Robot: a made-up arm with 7 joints.
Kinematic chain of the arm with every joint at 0, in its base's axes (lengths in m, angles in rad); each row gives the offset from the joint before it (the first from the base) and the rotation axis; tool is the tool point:
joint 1: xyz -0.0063 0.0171 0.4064 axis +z
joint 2: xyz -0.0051 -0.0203 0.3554 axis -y
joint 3: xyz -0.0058 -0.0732 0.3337 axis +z
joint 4: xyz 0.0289 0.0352 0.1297 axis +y
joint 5: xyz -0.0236 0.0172 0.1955 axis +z
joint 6: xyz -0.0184 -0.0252 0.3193 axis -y
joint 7: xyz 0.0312 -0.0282 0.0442 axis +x
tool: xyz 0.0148 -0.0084 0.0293
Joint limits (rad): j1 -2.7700..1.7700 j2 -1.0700..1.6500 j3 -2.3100..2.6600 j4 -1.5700..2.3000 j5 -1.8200..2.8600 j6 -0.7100..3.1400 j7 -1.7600..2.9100
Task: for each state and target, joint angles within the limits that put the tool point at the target. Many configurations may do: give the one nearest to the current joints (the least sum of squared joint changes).
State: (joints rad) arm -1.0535 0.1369 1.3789 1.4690 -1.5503 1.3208 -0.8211
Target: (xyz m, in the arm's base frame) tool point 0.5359 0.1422 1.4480
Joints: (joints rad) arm -0.7172 -0.3358 1.1931 1.1631 -1.5049 1.1548 -0.7639
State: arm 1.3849 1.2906 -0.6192 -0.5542 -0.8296 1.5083 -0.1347
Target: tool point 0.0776 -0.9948 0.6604
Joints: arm 1.7212 1.5099 -0.4947 -0.2195 -0.7883 1.3375 -0.1280
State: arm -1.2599 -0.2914 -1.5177 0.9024 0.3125 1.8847 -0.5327
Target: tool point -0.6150 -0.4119 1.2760
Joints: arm -1.5033 -0.5416 -1.3815 1.4251 0.3681 1.8450 -0.5368
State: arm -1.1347 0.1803 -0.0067 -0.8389 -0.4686 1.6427 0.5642
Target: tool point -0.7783 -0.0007 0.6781
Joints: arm -0.3548 0.8880 0.3927 -1.2741 -0.4260 1.6152 0.5723
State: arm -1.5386 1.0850 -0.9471 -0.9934 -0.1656 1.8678 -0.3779
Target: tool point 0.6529 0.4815 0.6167
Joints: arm -2.1347 1.4011 -0.9504 -0.8940 -0.1799 1.7391 -0.3789
